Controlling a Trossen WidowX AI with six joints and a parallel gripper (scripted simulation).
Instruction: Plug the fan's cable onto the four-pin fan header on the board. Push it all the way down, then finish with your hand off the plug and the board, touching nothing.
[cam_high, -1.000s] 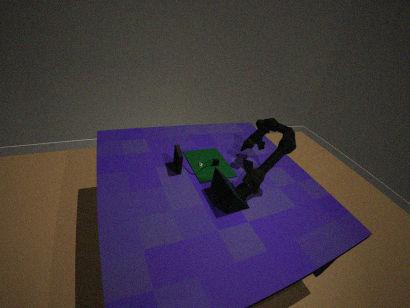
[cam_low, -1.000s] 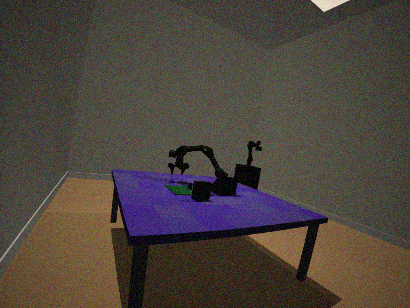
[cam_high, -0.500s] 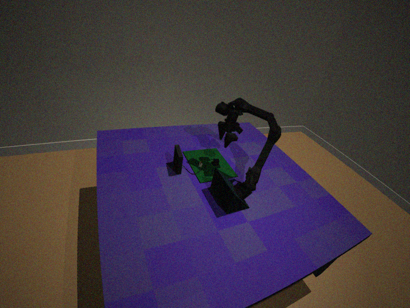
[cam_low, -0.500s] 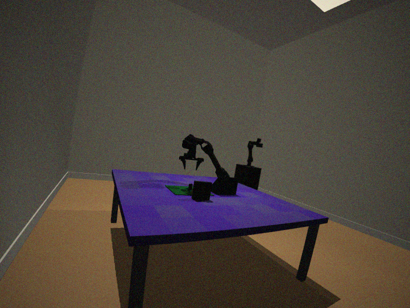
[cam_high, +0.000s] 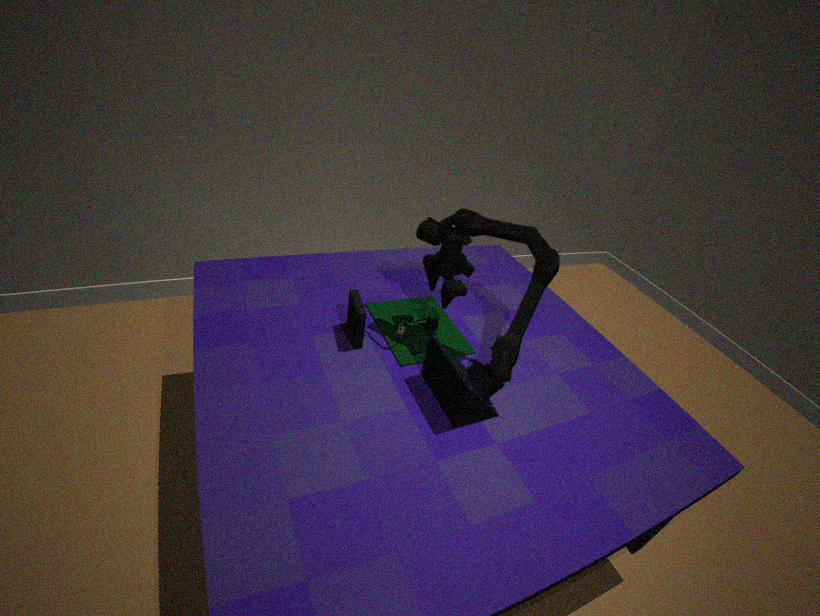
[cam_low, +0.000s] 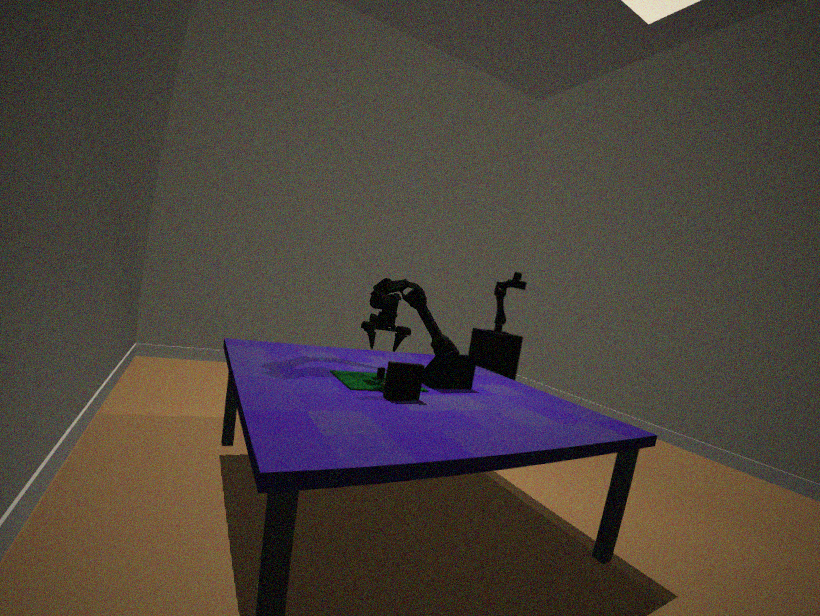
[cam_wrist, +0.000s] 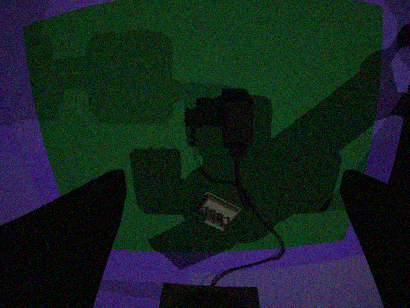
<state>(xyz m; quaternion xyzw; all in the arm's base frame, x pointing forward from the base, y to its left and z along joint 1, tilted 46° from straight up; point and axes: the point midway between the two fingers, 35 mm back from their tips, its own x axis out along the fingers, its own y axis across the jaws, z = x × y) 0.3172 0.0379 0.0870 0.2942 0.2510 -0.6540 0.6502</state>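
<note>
My gripper tip is 90 mm above the dark plug and 10 mm past it. The rest, counted from my gripper tip: pale four-pin header (110 mm below, 100 mm to the left, 10 mm ahead); then green board (130 mm below, 30 mm to the left, 20 mm ahead); then black fan (230 mm to the left, 50 mm below, 20 mm ahead).
</note>
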